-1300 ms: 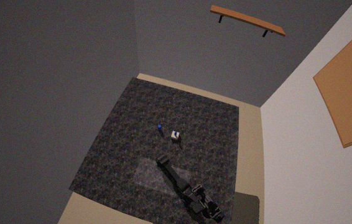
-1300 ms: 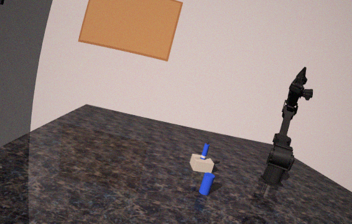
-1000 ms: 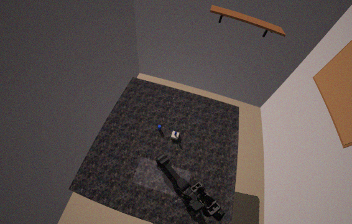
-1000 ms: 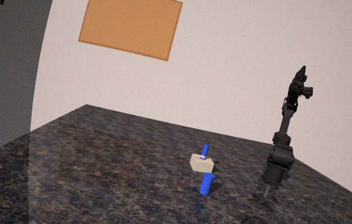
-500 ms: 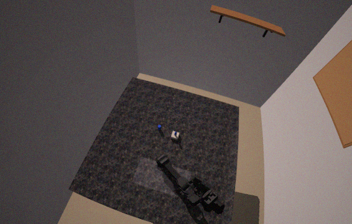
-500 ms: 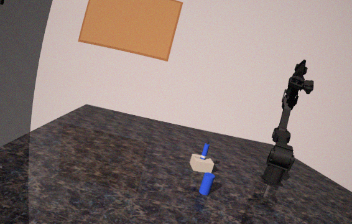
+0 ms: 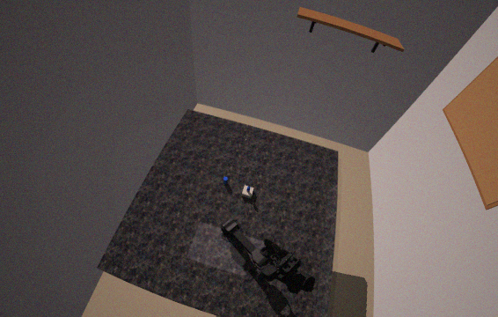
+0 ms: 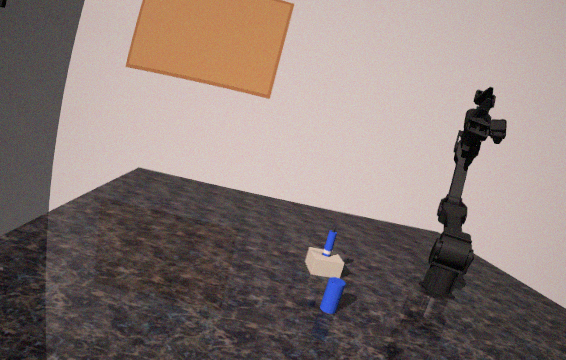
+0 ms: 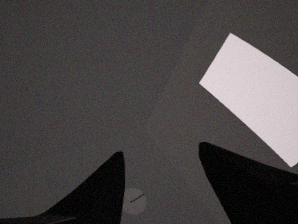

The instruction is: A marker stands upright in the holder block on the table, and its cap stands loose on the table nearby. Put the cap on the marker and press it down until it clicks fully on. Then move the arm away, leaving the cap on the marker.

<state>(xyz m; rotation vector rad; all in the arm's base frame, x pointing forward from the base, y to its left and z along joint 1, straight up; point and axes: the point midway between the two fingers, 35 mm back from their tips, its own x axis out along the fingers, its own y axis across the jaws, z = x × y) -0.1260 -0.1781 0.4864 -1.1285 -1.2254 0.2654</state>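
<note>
My gripper tip is now 480 mm above the blue cap, 420 mm short of it and 280 mm to the right of it. Round my gripper tip: holder block 490 mm below, 390 mm ahead, 120 mm to the left.
</note>
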